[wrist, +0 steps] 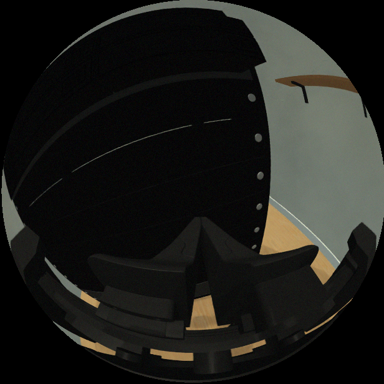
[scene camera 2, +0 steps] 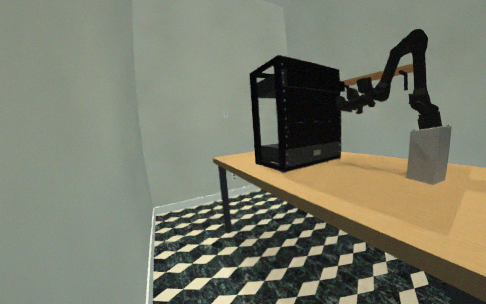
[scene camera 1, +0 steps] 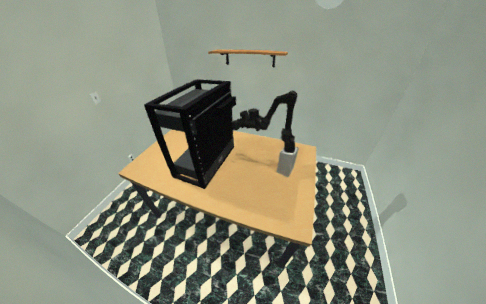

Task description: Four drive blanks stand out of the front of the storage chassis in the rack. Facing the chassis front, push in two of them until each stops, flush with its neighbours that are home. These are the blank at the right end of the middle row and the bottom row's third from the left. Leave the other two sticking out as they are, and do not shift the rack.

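Frame: origin at the arm's base, x right, y ahead, z up, level; millimetres.
Where they show: gripper, fingertip midpoint: [scene camera 2: 338,109] [scene camera 1: 231,122]; arm's base at its link origin: [scene camera 2: 431,128] [scene camera 1: 290,150].
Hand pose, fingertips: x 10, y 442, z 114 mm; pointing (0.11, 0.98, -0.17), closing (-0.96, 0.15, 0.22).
Note:
Each offset is from my fingertips to the top centre of the thing. "spot": to the spot under its first point. Level surfaces: height alone.
The black rack {dx -157, dy +175, dz +264 mm} [scene camera 1: 161,140] [scene camera 2: 281,115] [wrist: 263,155] stands upright on the table. The storage chassis {spot: dx -34, dy -8, dz +150 mm} [scene camera 1: 229,104] [wrist: 150,50] juts from its upper front; in the wrist view it fills the top, with a lighter lower edge curving across. Its front is nearly black, so the drive blanks, their rows and how far any stands out cannot be told. My gripper [scene camera 1: 235,125] [scene camera 2: 340,103] [wrist: 199,222] is shut and empty. Its tips are in front of the rack, below the chassis's lower edge, near the rack's right side. Whether they touch anything cannot be told.
The rack's right rail has a line of pale screws. A dark grey unit [scene camera 2: 300,156] with a pale label sits at the rack's bottom. The arm stands on a grey block [scene camera 1: 287,162] [scene camera 2: 428,155] on the wooden table {dz -322 mm} [scene camera 1: 250,200] [scene camera 2: 390,200]. A wall shelf [scene camera 1: 248,52] [wrist: 320,81] hangs behind.

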